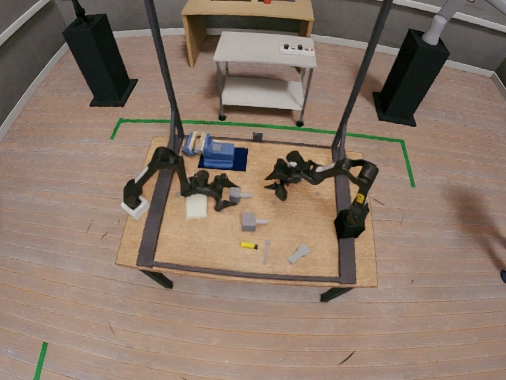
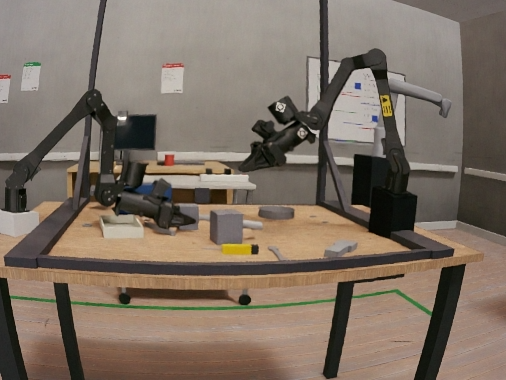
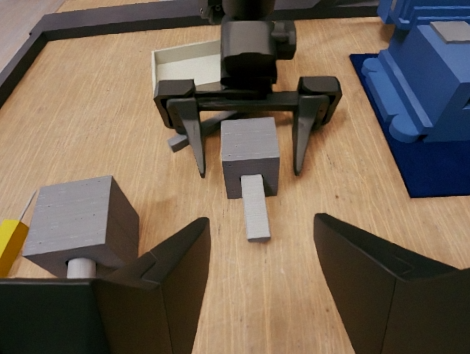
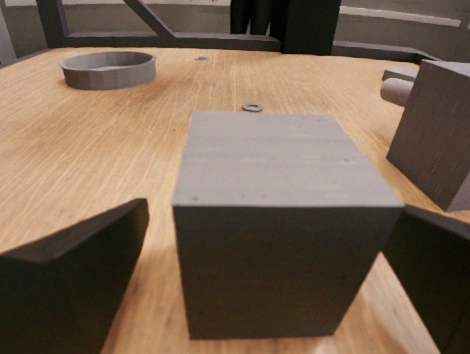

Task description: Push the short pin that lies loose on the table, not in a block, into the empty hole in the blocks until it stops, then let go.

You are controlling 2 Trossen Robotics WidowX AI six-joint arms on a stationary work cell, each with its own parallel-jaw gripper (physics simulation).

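Frame: origin at the left arm's base, x ahead, y left, z up, level; centimetres.
Where they show: left gripper, between the fingertips: (image 1: pixel 264 183) (image 2: pixel 240 170) (image 3: pixel 261 226); right gripper, between the fingertips: (image 1: pixel 238 195) (image 2: pixel 193 218) (image 3: pixel 250 175) (image 4: pixel 259 207); left arm's base, origin of its link: (image 1: pixel 353 219) (image 2: pixel 395 191); right arm's base, origin of its link: (image 1: pixel 133 202) (image 2: pixel 15 211).
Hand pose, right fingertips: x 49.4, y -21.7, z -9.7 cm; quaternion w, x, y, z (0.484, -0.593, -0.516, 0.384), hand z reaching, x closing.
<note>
Things, the pixels of their top centre, and the offset from my right fingertips. "*": a spot on its surface instead.
- table with a flat-sided light grey pin, centre of its top: (image 3: pixel 253 192) (image 1: pixel 244 194) dx -2.8, dy +0.3, dz +1.4 cm
- second grey block, centre of its top: (image 3: pixel 69 212) (image 2: pixel 226 211) (image 1: pixel 248 219) dx -3.5, dy +14.5, dz +4.6 cm
- round pin, centre of its top: (image 3: pixel 72 281) (image 4: pixel 430 82) (image 2: pixel 245 218) (image 1: pixel 259 220) dx -8.2, dy +14.7, dz +2.8 cm
- cream tray, centre of its top: (image 3: pixel 207 60) (image 2: pixel 119 220) (image 1: pixel 195 201) dx +20.6, dy +1.4, dz +0.2 cm
- grey bar, a spot on its surface: (image 3: pixel 179 142) * dx +7.4, dy +6.6, dz -1.3 cm
- round grey dish, centre of its top: (image 4: pixel 109 59) (image 2: pixel 276 208) dx -29.5, dy -11.3, dz -0.2 cm
- yellow-handled tool, centre of its top: (image 3: pixel 3 235) (image 2: pixel 230 245) (image 1: pixel 244 244) dx -1.0, dy +24.3, dz -0.6 cm
- wrench, centre of its top: (image 2: pixel 278 252) (image 1: pixel 266 252) dx -10.0, dy +28.5, dz -1.7 cm
A grey block (image 1: pixel 234 195) (image 2: pixel 189 217) (image 3: pixel 250 145) (image 4: pixel 280 200) stands on the table with a flat-sided light grey pin (image 1: pixel 245 196) (image 3: pixel 256 210) sticking out of its hole. A second grey block (image 1: pixel 248 222) (image 2: pixel 226 227) (image 3: pixel 75 215) (image 4: pixel 440 135) holds a round pin (image 1: pixel 262 222) (image 2: pixel 253 225) (image 3: pixel 81 268) (image 4: pixel 397 91). My right gripper (image 1: pixel 231 199) (image 3: pixel 250 175) is open, its fingers on either side of the first block with gaps showing. My left gripper (image 1: pixel 267 183) (image 2: pixel 244 169) (image 3: pixel 261 226) is open and empty, raised beyond the free end of the flat-sided pin.
A cream tray (image 1: pixel 196 207) (image 2: pixel 122 233) (image 3: pixel 187 67) and a grey bar (image 3: pixel 179 142) lie by my right gripper. A blue vise (image 1: pixel 219 154) (image 3: pixel 430 85) stands at the back. A round grey dish (image 2: pixel 276 212) (image 4: pixel 109 70), a yellow-handled tool (image 1: pixel 248 245) (image 2: pixel 239 249) and a wrench (image 1: pixel 266 251) are on the table.
</note>
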